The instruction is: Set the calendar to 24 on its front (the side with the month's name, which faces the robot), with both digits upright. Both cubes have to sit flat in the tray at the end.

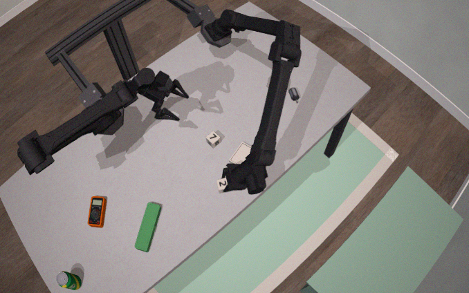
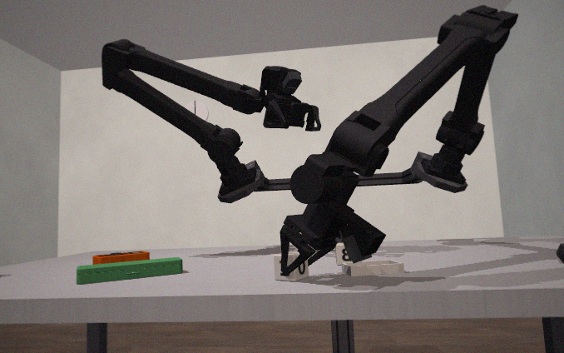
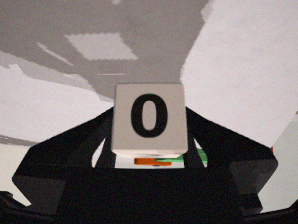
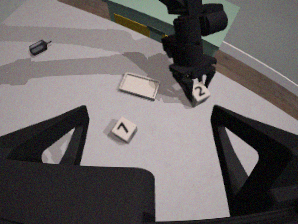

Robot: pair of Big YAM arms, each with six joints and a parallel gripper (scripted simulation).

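The calendar tray is 150 mm to the left of my left hand, 50 mm behind it and 10 mm below it. Round my left hand: green box: 340 mm to the right, 90 mm behind, 10 mm below; then dark object: 520 mm to the left, 80 mm behind.
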